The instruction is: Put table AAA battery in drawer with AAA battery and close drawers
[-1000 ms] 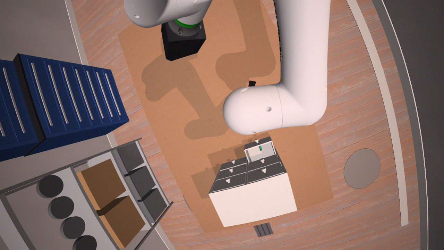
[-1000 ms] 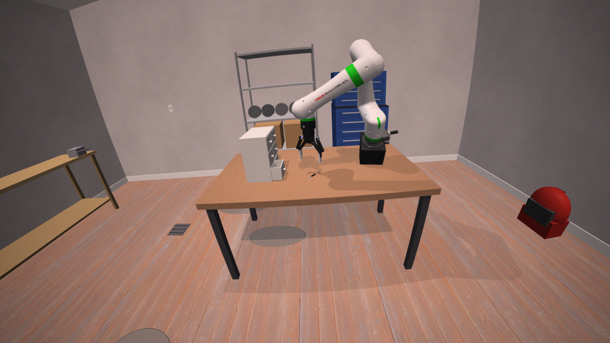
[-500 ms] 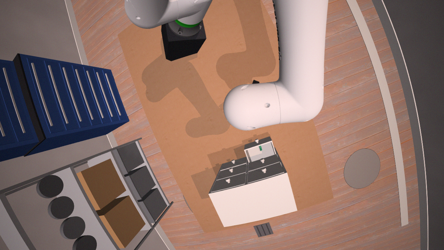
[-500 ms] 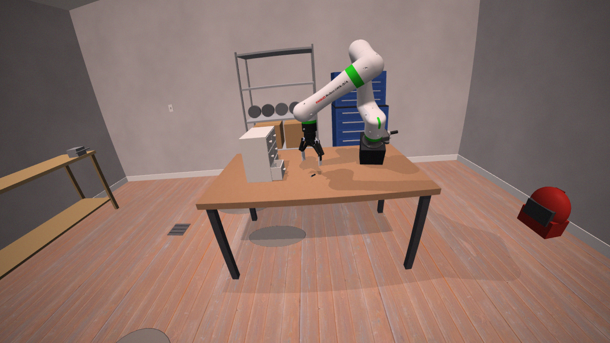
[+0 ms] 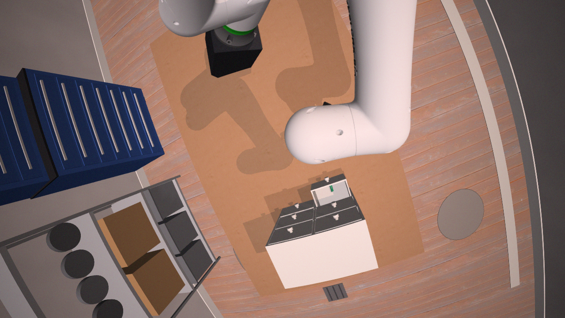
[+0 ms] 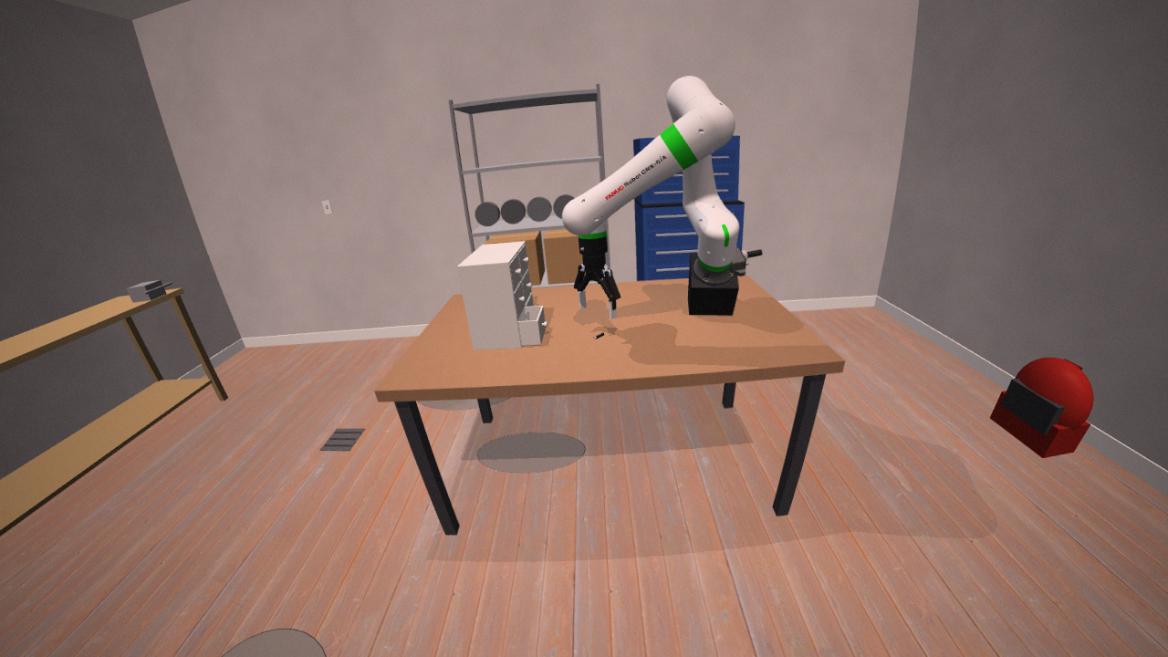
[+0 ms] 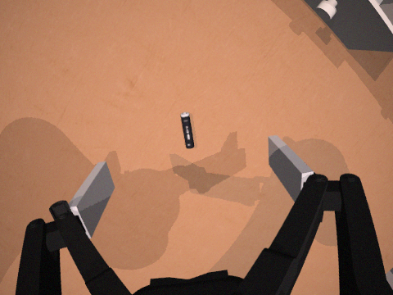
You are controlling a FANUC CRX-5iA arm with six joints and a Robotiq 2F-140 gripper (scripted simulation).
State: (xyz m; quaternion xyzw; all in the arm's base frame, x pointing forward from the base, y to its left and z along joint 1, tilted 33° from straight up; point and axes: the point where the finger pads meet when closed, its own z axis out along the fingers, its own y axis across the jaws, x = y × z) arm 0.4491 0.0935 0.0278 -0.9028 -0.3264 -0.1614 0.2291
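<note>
The AAA battery lies 10 cm below my hand. Also, from my hand: green battery 24 cm ahead, 9 cm below, 3 cm to the right.
</note>
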